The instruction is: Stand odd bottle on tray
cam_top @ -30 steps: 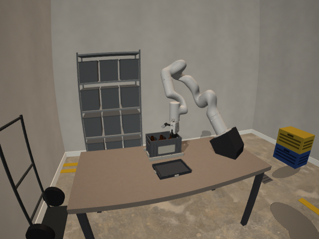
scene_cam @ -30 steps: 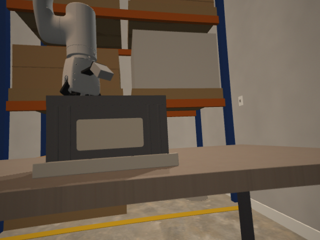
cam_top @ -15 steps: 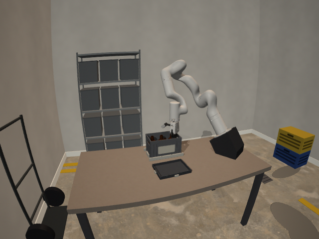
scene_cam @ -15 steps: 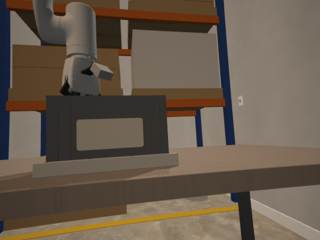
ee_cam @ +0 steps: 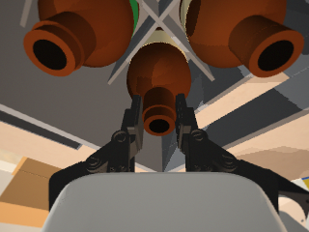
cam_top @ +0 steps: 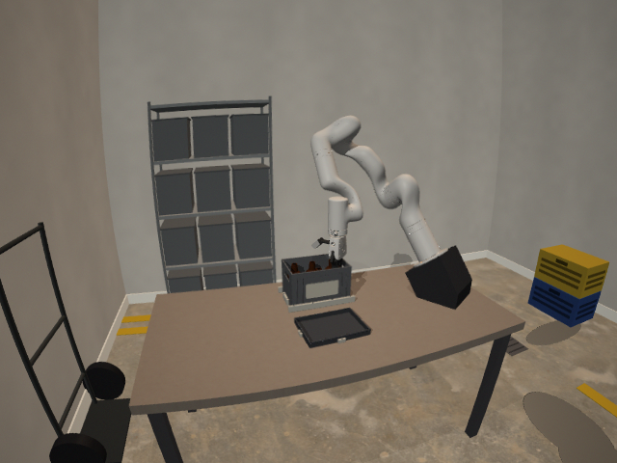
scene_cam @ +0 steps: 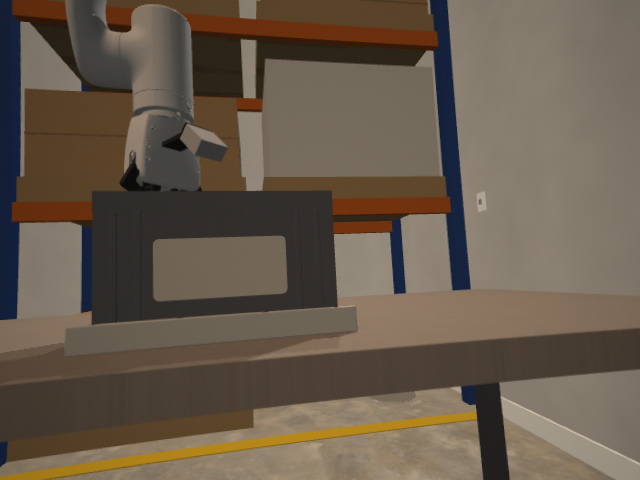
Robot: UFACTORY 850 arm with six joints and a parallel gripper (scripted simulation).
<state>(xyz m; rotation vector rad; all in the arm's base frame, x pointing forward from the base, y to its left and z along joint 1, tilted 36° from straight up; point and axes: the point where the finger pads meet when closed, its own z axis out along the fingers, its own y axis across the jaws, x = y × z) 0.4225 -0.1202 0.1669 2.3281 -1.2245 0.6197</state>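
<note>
The bottle is 80 mm to the right of my hand, 70 mm below it and 30 mm behind it. Also, from my hand: black tray 200 mm to the left, 170 mm ahead, 150 mm below; then dark grey crate 70 mm below, 70 mm ahead, 60 mm to the right.
</note>
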